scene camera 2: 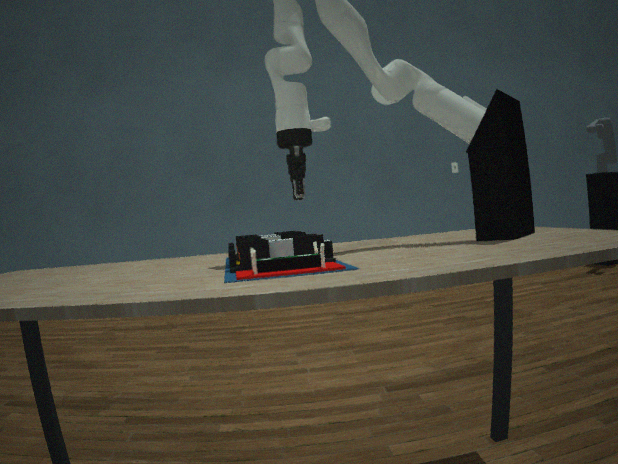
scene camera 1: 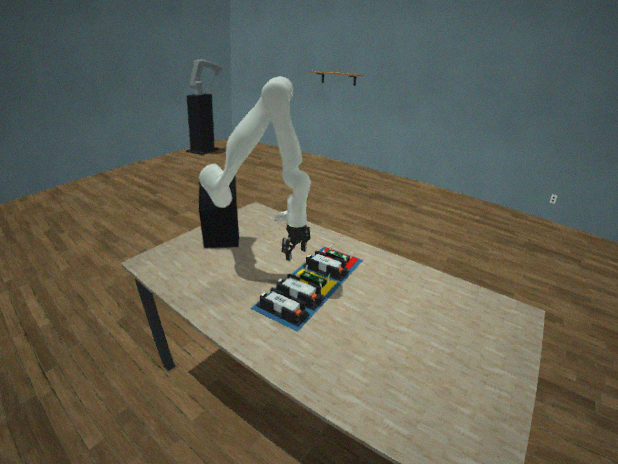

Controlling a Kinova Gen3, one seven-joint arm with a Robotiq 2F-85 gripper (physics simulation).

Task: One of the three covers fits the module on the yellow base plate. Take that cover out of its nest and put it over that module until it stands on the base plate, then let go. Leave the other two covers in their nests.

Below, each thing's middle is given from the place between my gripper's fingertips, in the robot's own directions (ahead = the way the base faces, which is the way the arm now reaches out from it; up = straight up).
I see my gripper 10 cm above the blue mat [scene camera 2: 310, 250], 6 cm short of it and 3 cm to the right of it.
